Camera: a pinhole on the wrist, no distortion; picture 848 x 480 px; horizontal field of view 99.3 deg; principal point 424.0 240.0 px. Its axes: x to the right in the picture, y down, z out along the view. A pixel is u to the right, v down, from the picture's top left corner.
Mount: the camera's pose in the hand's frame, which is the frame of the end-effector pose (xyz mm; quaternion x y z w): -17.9 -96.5 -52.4 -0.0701 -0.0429 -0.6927 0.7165
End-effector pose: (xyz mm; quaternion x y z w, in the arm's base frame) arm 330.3 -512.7 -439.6 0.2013 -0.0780 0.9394 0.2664
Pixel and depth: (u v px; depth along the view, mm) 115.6 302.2 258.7
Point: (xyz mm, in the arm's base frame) 276.9 -681.1 -284.0
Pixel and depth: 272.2 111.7 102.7
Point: 406.1 -515.8 -420.6
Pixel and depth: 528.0 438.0 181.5
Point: 366.1 -405.4 -278.5
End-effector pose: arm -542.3 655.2 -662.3 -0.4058 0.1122 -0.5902 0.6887
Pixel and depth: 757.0 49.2 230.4
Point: -638.8 865.4 -375.4
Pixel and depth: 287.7 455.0 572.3
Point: 3.1 543.8 -405.5
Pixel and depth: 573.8 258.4 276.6
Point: -507.9 751.8 -390.9
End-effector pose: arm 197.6 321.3 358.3 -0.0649 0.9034 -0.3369 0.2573
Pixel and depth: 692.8 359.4 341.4
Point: 244.0 -118.4 290.2
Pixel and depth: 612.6 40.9 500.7
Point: 662.4 -102.4 336.0
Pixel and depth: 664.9 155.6 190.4
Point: 310.7 97.9 402.9
